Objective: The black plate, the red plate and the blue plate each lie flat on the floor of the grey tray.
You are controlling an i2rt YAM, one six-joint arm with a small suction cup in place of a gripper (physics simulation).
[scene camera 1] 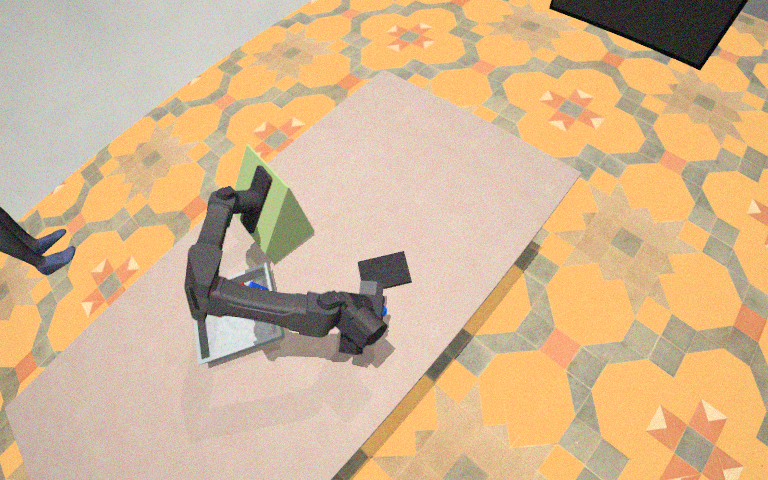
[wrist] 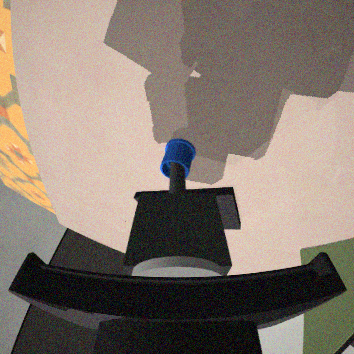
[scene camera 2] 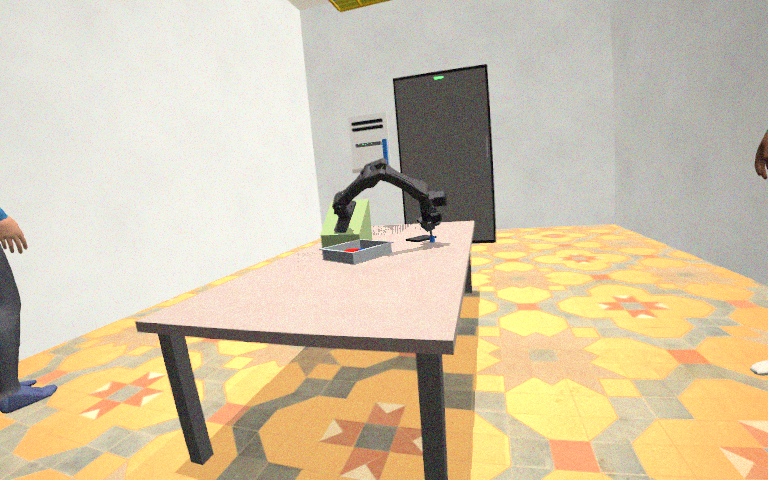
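Pixels of known places: hand, its tool point: [scene camera 1: 384,310] [wrist: 176,148] [scene camera 2: 432,242]; arm's base, origin of its link: [scene camera 1: 256,200] [scene camera 2: 345,216].
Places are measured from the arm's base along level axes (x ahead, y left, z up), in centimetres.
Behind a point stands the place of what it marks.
Note:
The black plate [scene camera 1: 385,270] @[z -14.5, x 35.5, y 16.3 cm] [scene camera 2: 417,238] @[z -14.5, x 34.4, y 12.8 cm] [wrist: 229,212] @[z -14.5, x 33.1, y 10.3 cm] lies flat on the table, partly hidden behind the tool in the wrist view. My gripper [scene camera 1: 385,310] [scene camera 2: 432,238] [wrist: 178,155], a blue suction cup, is low near the table beside the black plate, apart from it. The suction is on and the cup holds nothing. The grey tray [scene camera 1: 229,339] @[z -15.3, x 21.7, y -30.3 cm] [scene camera 2: 338,256] @[z -13.1, x 15.0, y -35.2 cm] stands under the arm. Inside it show parts of the blue plate [scene camera 1: 258,286] @[z -14.3, x 14.3, y -14.9 cm] and the red plate [scene camera 1: 219,315] [scene camera 2: 352,250] @[z -13.3, x 14.9, y -22.5 cm]. The arm and tray walls hide much of both, so I cannot tell if they lie flat.
A green sloped block [scene camera 1: 288,223] @[z -3.8, x 10.4, y 3.2 cm] [scene camera 2: 362,212] @[z 1.6, x 9.2, y 1.9 cm] [wrist: 327,280] carries the arm's base behind the tray. The table [scene camera 1: 430,186] @[z -15.6, x 22.6, y 45.7 cm] [scene camera 2: 317,294] @[z -15.5, x 31.2, y -75.0 cm] has its long edge to the right of the cup in scene camera 1. A person's legs [scene camera 1: 22,249] show at the left.

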